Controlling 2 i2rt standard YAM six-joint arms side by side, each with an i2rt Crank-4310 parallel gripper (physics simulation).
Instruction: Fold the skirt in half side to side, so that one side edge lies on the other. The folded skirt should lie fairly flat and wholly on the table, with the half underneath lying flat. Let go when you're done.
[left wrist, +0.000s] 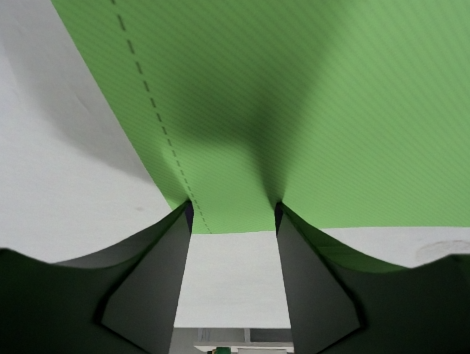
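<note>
The green skirt (320, 125) lies flat in the left wrist view, with fine slanted ribbing. A dashed stitch line runs near its slanted left edge, and its lower edge runs almost straight across. My left gripper (234, 206) is open. Its two fingertips stand apart at the skirt's lower left corner, just inside the lower edge, with flat cloth between them. The dashed line passes close to the left fingertip. The gripper's dark shadow falls on the cloth. The rest of the skirt lies beyond the view. My right gripper does not show.
The pale table (60, 165) extends to the left of the skirt and below its lower edge. The table's edge crosses the bottom of the view. Beyond it is a grey shelf-like structure with a small green item (222, 350) by it.
</note>
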